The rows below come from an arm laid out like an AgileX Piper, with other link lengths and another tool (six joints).
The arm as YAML. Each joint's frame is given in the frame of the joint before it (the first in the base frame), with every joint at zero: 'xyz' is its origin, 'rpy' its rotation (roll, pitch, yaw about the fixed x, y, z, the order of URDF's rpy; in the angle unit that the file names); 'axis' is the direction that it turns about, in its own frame. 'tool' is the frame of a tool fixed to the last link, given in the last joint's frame.
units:
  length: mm
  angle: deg
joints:
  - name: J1
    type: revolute
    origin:
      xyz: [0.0, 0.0, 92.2]
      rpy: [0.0, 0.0, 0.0]
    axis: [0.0, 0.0, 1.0]
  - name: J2
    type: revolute
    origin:
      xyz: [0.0, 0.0, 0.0]
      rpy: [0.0, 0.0, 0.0]
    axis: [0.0, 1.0, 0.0]
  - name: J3
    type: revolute
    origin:
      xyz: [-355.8, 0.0, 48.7]
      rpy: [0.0, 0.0, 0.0]
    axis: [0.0, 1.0, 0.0]
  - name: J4
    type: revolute
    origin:
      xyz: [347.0, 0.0, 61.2]
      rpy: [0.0, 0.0, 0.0]
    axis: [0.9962, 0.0, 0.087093]
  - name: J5
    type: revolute
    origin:
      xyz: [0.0, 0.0, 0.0]
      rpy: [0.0, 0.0, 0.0]
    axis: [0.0, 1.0, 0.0]
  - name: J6
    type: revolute
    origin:
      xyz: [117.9, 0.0, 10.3]
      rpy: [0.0, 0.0, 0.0]
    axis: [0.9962, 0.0, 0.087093]
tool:
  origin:
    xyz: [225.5, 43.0, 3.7]
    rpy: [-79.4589, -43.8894, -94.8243]
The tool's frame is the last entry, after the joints.
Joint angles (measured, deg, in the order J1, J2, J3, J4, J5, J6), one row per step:
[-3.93, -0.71, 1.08, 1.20, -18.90, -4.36]
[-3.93, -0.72, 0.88, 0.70, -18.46, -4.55]
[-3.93, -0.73, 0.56, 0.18, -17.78, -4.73]
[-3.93, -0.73, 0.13, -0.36, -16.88, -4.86]
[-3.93, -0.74, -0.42, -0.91, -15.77, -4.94]
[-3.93, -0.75, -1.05, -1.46, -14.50, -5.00]
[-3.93, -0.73, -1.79, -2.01, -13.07, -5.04]
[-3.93, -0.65, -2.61, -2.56, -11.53, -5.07]
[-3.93, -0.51, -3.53, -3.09, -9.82, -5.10]
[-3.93, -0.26, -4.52, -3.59, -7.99, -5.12]
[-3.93, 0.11, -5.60, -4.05, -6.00, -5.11]
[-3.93, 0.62, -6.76, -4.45, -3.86, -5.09]
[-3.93, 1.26, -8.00, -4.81, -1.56, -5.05]
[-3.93, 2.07, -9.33, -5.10, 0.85, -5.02]
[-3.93, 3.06, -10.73, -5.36, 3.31, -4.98]
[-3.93, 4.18, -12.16, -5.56, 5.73, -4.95]
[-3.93, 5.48, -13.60, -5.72, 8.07, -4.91]
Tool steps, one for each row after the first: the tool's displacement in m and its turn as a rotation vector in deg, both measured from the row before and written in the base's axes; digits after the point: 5 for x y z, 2 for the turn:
[0.00038, 0.00076, -0.00056, -0.66, 0.28, -0.11]
[0.00049, 0.00074, -0.00053, -0.66, 0.40, -0.11]
[0.00059, 0.00070, -0.00054, -0.62, 0.51, -0.10]
[0.00052, 0.00061, -0.00026, -0.58, 0.59, -0.10]
[0.00050, 0.00046, -0.00024, -0.55, 0.67, -0.11]
[0.00047, 0.00029, -0.00004, -0.53, 0.75, -0.13]
[0.00054, 0.00009, -0.00008, -0.51, 0.84, -0.15]
[0.00060, -0.00017, -0.00023, -0.47, 0.96, -0.17]
[0.00083, -0.00043, -0.00072, -0.42, 1.12, -0.19]
[0.00105, -0.00071, -0.00125, -0.33, 1.30, -0.21]
[0.00131, -0.00099, -0.00196, -0.24, 1.50, -0.23]
[0.00148, -0.00124, -0.00269, -0.16, 1.71, -0.24]
[0.00165, -0.00146, -0.00325, -0.08, 1.89, -0.26]
[0.00182, -0.00161, -0.00378, -0.03, 2.05, -0.27]
[0.00184, -0.00166, -0.00396, 0.03, 2.10, -0.26]
[0.00208, -0.00167, -0.00442, 0.09, 2.19, -0.26]

